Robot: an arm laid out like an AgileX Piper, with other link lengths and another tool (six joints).
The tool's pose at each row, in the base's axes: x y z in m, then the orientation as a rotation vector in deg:
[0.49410 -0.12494 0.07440 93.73 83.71 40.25]
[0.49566 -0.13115 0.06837 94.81 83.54 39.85]
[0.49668 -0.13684 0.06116 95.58 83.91 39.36]
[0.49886 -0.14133 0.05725 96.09 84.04 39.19]
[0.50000 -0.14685 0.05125 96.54 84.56 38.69]
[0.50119 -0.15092 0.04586 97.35 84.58 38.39]
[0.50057 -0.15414 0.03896 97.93 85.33 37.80]
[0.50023 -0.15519 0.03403 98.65 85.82 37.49]
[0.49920 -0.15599 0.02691 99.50 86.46 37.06]
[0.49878 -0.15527 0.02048 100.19 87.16 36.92]
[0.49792 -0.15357 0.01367 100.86 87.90 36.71]
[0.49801 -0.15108 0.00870 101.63 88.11 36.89]
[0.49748 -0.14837 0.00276 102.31 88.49 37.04]
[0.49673 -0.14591 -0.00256 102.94 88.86 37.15]
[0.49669 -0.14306 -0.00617 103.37 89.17 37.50]
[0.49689 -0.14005 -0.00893 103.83 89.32 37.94]
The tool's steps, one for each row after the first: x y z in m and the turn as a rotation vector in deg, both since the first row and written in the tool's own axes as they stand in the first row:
[-0.00514 -0.00433 0.00567 0.75 -0.27 0.57]
[-0.00974 -0.00995 0.01139 1.61 -0.29 0.70]
[-0.01333 -0.01214 0.01614 2.08 -0.27 0.90]
[-0.01787 -0.01667 0.02130 2.80 -0.24 0.78]
[-0.02105 -0.02064 0.02589 3.45 -0.34 1.15]
[-0.02355 -0.02685 0.02958 4.41 -0.21 0.99]
[-0.02409 -0.03123 0.03204 5.24 -0.04 1.13]
[-0.02427 -0.03783 0.03500 6.28 0.16 1.24]
[-0.02293 -0.04352 0.03781 7.14 0.57 1.34]
[-0.02066 -0.04976 0.04024 8.03 0.95 1.39]
[-0.01766 -0.05394 0.04235 8.59 1.27 1.85]
[-0.01445 -0.05926 0.04440 9.19 1.67 2.17]
[-0.01158 -0.06418 0.04600 9.76 2.03 2.45]
[-0.00840 -0.06726 0.04724 10.09 2.48 2.73]
[-0.00512 -0.06950 0.04820 10.33 2.89 3.11]

